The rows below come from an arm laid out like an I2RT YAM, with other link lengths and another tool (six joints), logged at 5 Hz.
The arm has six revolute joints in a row. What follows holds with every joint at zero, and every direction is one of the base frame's.
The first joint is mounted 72.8 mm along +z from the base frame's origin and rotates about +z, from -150 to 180 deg.
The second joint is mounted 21.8 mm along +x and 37 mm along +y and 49.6 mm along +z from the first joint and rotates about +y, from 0 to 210 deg.
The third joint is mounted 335.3 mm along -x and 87.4 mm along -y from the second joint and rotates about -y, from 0 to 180 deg.
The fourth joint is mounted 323.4 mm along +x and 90.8 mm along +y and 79.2 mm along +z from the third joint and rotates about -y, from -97 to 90 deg.
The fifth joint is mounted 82.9 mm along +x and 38 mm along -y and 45.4 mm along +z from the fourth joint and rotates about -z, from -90 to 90 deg.
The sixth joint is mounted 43.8 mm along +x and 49.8 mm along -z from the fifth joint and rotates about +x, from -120 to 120 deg.
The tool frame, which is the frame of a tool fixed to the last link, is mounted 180 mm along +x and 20 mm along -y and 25 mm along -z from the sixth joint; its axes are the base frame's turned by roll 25.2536, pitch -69.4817 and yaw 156.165 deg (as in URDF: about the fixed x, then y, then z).
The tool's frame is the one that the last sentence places.
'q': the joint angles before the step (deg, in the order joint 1, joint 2, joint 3, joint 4, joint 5, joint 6). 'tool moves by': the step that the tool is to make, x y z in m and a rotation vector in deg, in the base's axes. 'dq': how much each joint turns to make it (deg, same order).
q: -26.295 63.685 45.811 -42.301 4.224 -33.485
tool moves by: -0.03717 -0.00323 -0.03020 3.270 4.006 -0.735
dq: -5.549 -0.911 -3.648 -2.175 -3.021 -3.855
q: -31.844 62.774 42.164 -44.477 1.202 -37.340
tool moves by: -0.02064 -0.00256 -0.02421 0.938 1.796 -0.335
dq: -3.114 -0.575 -3.845 1.287 -0.939 -2.624
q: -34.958 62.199 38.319 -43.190 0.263 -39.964
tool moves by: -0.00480 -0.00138 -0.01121 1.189 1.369 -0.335
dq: -1.049 1.632 -0.496 0.324 -0.429 -0.597
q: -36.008 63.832 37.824 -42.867 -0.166 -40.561
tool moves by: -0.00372 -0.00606 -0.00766 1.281 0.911 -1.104
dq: -1.867 2.102 0.319 0.280 -0.712 -0.550
